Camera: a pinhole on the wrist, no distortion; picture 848 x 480 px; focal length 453.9 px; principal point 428.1 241.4 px. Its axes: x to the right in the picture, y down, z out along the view. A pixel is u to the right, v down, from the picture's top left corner.
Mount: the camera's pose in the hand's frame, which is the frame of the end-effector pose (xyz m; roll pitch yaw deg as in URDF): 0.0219 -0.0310 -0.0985 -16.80 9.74 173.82
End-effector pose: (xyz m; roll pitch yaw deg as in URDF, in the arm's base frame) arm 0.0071 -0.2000 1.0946 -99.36 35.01 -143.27
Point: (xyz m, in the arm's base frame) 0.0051 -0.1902 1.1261
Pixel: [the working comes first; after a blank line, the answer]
In the camera's frame: 0.0291 -0.0311 0.0867

580 79
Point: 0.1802 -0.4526 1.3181
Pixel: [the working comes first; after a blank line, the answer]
In the camera's frame: 0.0528 0.0999 0.4312

484 347
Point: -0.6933 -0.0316 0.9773
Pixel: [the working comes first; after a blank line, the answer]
In the camera's frame: -0.3385 0.1553 -0.5176

behind the camera
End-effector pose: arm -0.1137 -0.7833 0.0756 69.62 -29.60 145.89
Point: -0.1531 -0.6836 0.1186
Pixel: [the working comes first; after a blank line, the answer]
In the camera's frame: -0.1002 -0.0516 0.1286

74 59
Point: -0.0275 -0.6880 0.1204
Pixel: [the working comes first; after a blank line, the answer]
In the camera's frame: -0.0213 -0.0961 0.2156

383 39
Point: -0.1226 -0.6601 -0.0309
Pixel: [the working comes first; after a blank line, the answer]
In the camera's frame: -0.0298 0.0790 0.1712

349 451
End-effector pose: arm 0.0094 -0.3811 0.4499 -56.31 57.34 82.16
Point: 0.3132 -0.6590 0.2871
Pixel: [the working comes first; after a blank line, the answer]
In the camera's frame: 0.0771 0.0213 -0.3416

behind the camera
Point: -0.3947 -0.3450 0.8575
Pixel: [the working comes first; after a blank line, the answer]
In the camera's frame: 0.2843 -0.2185 0.5665

656 66
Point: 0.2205 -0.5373 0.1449
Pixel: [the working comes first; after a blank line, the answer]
In the camera's frame: -0.1088 -0.0626 -0.2963

behind the camera
